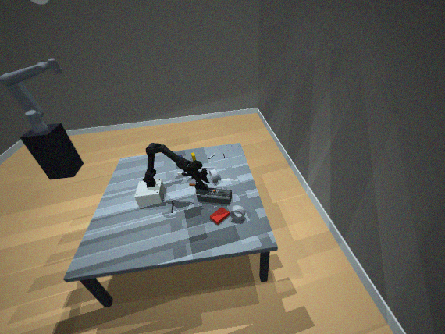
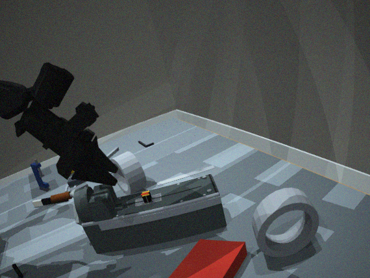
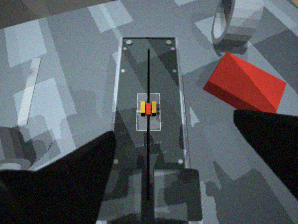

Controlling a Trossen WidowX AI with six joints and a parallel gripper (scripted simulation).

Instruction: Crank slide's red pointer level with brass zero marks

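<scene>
My gripper tip is 13 cm past the brown handle, 8 cm to the right of it and 3 cm above it. From my gripper tip the other things lie so: yellow block 14 cm behind, 61 cm to the left, 11 cm below; then blue clamp 26 cm behind, 56 cm to the left, 9 cm below; then red pointer 4 cm ahead, 1 cm to the left, 6 cm below.
</scene>
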